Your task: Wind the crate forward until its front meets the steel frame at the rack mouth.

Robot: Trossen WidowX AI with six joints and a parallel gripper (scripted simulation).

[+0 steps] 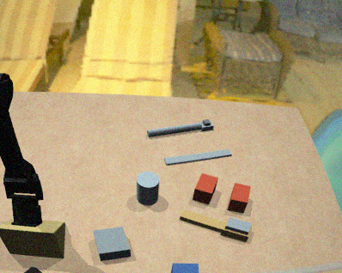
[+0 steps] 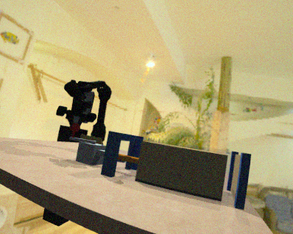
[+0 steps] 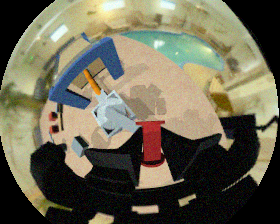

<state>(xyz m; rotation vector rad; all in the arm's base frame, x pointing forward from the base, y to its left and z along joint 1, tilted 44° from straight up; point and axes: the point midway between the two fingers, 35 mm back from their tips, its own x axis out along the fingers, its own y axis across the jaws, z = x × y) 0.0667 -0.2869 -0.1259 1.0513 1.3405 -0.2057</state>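
Now: the winch handle 30 mm below my gripper tip, 20 mm to the left of it and 20 mm ahead of it. Also, from my gripper tip: grey winch (100 mm below, 70 mm ahead, 30 mm to the left); then blue frame (240 mm ahead, 30 mm to the left, 30 mm below); then red spool-shaped piece (10 mm to the left, 10 mm behind).
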